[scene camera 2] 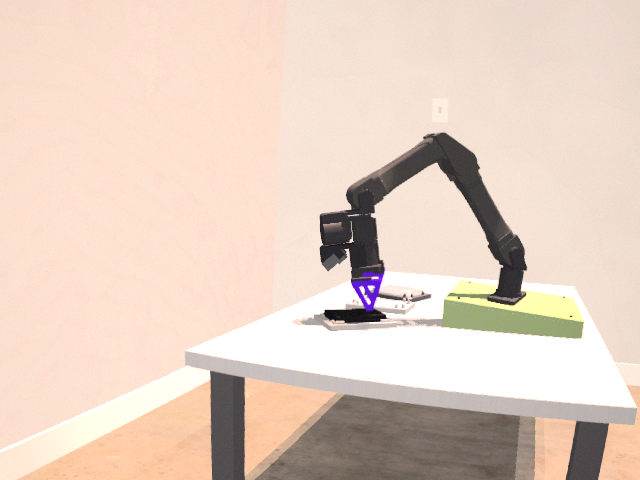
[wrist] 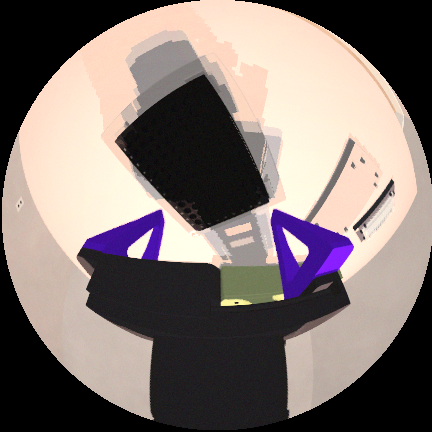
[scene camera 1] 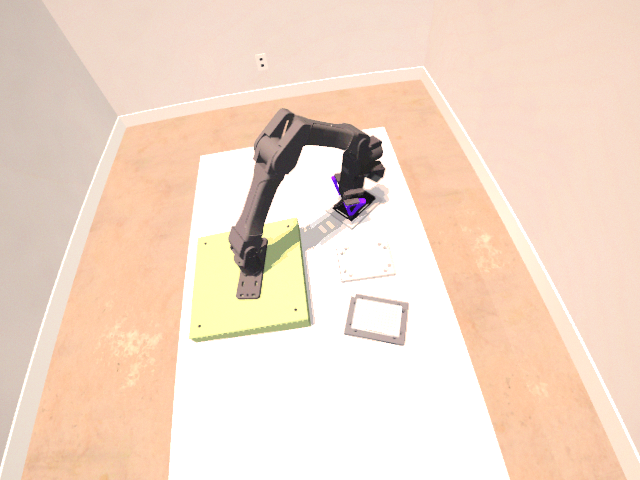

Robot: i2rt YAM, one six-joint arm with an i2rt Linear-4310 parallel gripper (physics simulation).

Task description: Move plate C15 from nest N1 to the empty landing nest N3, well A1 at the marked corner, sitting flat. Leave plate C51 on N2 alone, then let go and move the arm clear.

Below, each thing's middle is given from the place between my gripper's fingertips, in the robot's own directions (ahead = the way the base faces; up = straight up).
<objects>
My gripper is now 3 cm short of the black perforated plate (scene camera 2: 359, 315), 3 cm to the right of it and 2 cm above it. Also, from my hand: white grid tray (scene camera 1: 371, 316): 8 cm ahead, 38 cm to the right, 2 cm below.
</objects>
